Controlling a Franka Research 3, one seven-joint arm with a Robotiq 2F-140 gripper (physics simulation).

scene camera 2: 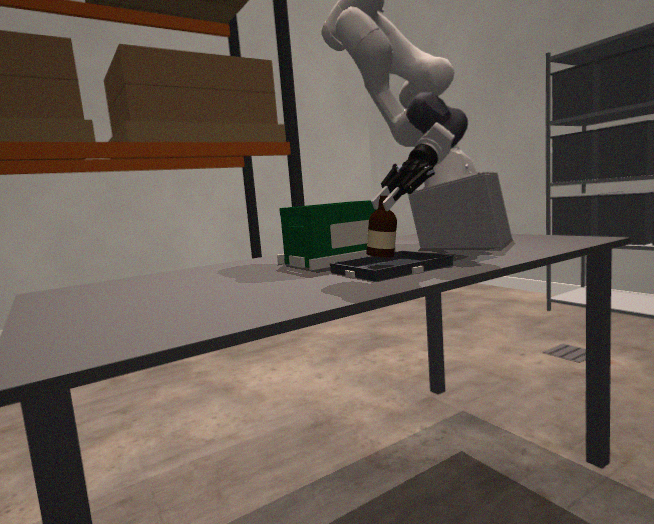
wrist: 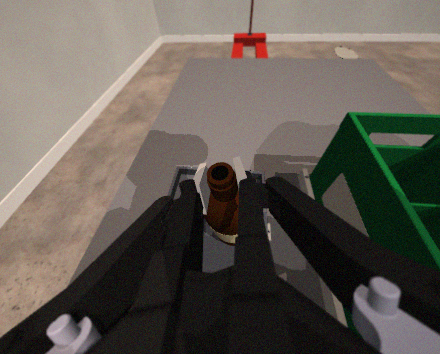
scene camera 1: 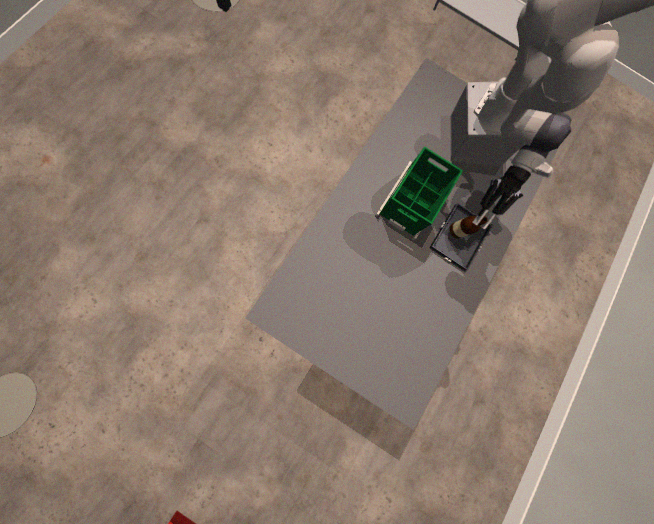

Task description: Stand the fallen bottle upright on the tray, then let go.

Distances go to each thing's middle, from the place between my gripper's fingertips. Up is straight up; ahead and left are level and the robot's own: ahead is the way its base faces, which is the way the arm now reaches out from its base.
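Labels:
Brown bottle [scene camera 2: 382, 227]: 10 mm to the right of my hand, 20 mm behind it, 50 mm below it.

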